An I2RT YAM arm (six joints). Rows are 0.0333 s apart.
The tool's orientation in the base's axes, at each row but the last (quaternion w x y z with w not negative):
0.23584, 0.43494, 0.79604, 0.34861
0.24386, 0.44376, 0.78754, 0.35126
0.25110, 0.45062, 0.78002, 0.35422
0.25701, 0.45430, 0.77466, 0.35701
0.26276, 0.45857, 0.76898, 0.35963
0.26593, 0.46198, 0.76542, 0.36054
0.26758, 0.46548, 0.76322, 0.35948
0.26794, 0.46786, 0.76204, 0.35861
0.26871, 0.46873, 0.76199, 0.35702
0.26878, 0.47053, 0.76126, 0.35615
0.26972, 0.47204, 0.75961, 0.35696
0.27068, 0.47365, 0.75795, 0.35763
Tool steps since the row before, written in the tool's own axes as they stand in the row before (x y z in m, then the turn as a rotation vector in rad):
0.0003, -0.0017, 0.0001, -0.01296, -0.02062, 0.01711
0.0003, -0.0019, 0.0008, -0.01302, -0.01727, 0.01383
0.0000, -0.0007, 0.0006, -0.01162, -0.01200, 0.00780
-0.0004, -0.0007, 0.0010, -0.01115, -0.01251, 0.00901
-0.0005, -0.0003, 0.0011, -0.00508, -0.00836, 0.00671
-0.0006, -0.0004, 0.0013, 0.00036, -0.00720, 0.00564
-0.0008, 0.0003, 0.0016, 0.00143, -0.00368, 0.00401
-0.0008, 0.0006, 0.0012, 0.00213, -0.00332, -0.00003
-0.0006, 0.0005, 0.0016, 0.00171, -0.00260, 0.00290
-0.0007, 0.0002, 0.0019, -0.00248, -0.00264, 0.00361
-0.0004, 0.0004, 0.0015, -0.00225, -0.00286, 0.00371
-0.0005, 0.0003, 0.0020, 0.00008, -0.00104, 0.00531
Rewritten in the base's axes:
-0.0010, -0.0004, -0.0014, 0.00734, -0.01293, -0.02579
-0.0006, -0.0002, -0.0020, 0.00685, -0.01288, -0.02112
0.0001, 0.0000, -0.0009, 0.00468, -0.01181, -0.01336
0.0005, -0.0003, -0.0011, 0.00508, -0.01117, -0.01454
0.0009, -0.0002, -0.0009, 0.00285, -0.00513, -0.01031
0.0010, -0.0003, -0.0011, 0.00031, -0.00020, -0.00915
0.0017, -0.0002, -0.0007, 0.00047, 0.00136, -0.00544
0.0015, -0.0002, -0.0002, -0.00264, 0.00091, -0.00278
0.0017, 0.0001, -0.0005, 0.00009, 0.00160, -0.00394
0.0018, 0.0000, -0.0009, 0.00232, -0.00201, -0.00409
0.0015, 0.0002, -0.0006, 0.00219, -0.00184, -0.00434
0.0019, 0.0002, -0.0009, 0.00340, 0.00128, -0.00401

